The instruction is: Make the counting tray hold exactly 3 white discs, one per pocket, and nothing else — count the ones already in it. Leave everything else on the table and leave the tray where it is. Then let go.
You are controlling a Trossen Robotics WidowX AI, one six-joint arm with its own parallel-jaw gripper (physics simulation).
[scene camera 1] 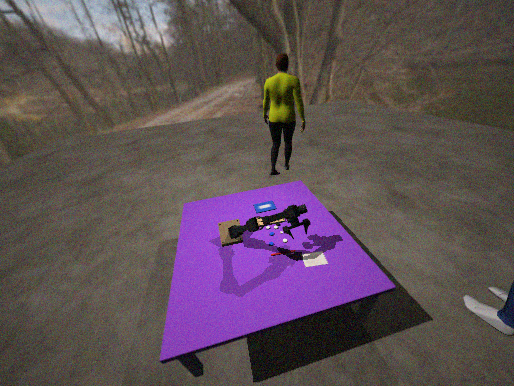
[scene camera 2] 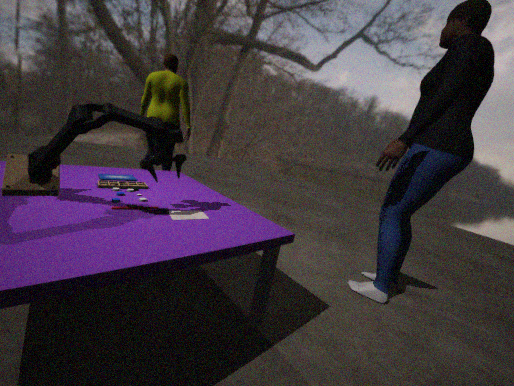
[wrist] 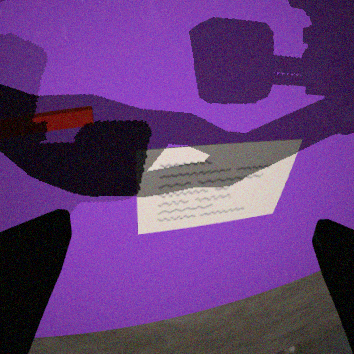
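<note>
The wooden counting tray (scene camera 1: 276,221) (scene camera 2: 122,186) is partly hidden by the arm in scene view 1; in scene view 2 its dividers show, but its pockets' contents are too small to tell. Several white discs, one of them nearest the red stick (scene camera 1: 285,240) (scene camera 2: 143,199), lie on the table in front of the tray. Two blue discs lie among them: one blue disc (scene camera 1: 271,234) (scene camera 2: 120,193) and a second blue disc (scene camera 1: 271,244) (scene camera 2: 116,200). My gripper (scene camera 1: 299,235) (scene camera 2: 167,178) (wrist: 196,229) is open and empty, high above the table, to the right of the discs.
A blue box with a pale label (scene camera 1: 257,207) (scene camera 2: 117,177) lies behind the tray. A red stick (scene camera 1: 278,253) (scene camera 2: 119,207) (wrist: 75,119) and a written paper sheet (scene camera 1: 316,259) (scene camera 2: 190,215) (wrist: 255,200) lie in front. Two people stand off the table.
</note>
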